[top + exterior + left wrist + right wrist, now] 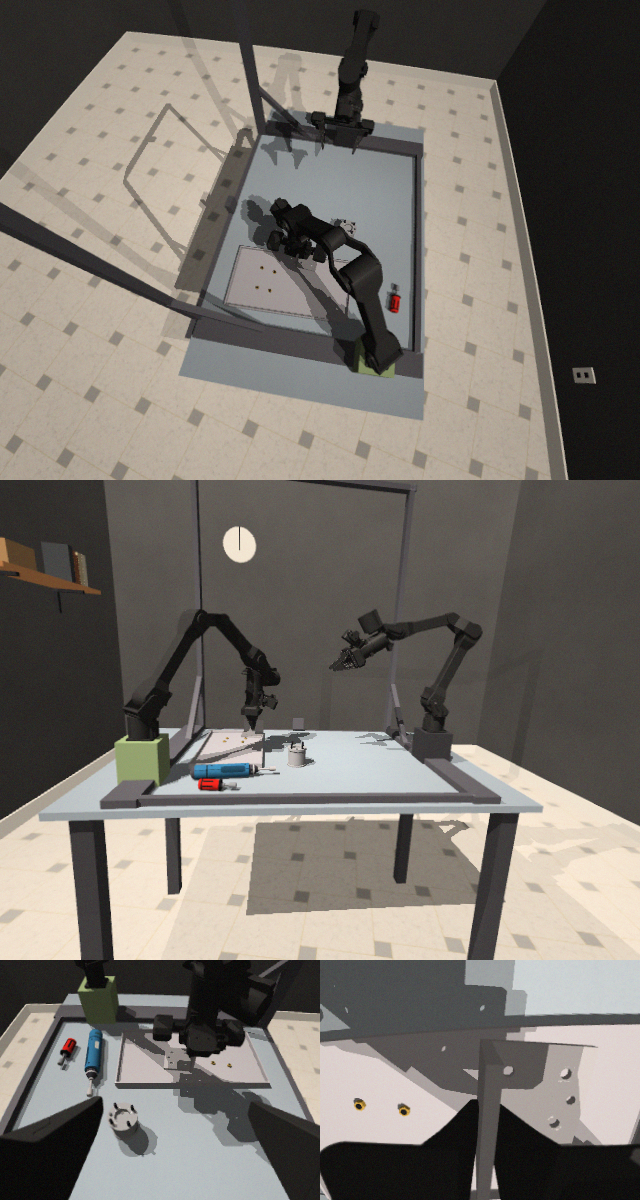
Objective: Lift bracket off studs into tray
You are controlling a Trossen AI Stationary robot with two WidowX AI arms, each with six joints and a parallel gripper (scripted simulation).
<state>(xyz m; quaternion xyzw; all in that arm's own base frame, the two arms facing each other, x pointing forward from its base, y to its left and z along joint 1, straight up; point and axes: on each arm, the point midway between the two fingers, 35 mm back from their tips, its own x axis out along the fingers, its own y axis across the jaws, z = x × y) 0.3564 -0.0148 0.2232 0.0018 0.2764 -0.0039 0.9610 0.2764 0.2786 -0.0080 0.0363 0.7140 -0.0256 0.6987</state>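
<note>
The flat tray is 11 cm below my right hand, 7 cm to the right of it and 3 cm behind it. Round my right hand: grey joint module: 18 cm ahead, 12 cm to the left, 8 cm below; then small red tool: 33 cm ahead, 14 cm to the right, 10 cm below; then grey bracket: 3 cm below, 3 cm ahead, 1 cm to the right.
</note>
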